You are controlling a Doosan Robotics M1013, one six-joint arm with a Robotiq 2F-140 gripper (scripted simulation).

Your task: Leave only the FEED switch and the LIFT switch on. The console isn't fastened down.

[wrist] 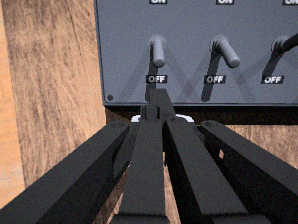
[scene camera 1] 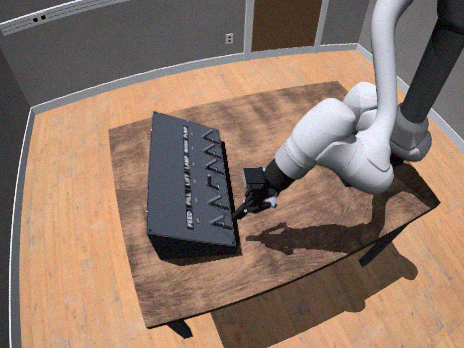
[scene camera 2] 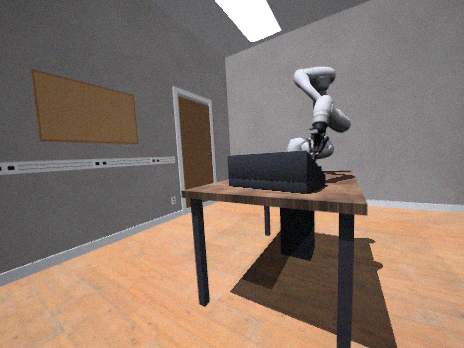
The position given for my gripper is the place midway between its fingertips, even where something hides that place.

I see my gripper (scene camera 1: 236, 217) and a dark grey console (scene camera 1: 185, 190).
The dark grey console shows as well in the wrist view (wrist: 197, 79). My gripper shows as well in the wrist view (wrist: 157, 102).
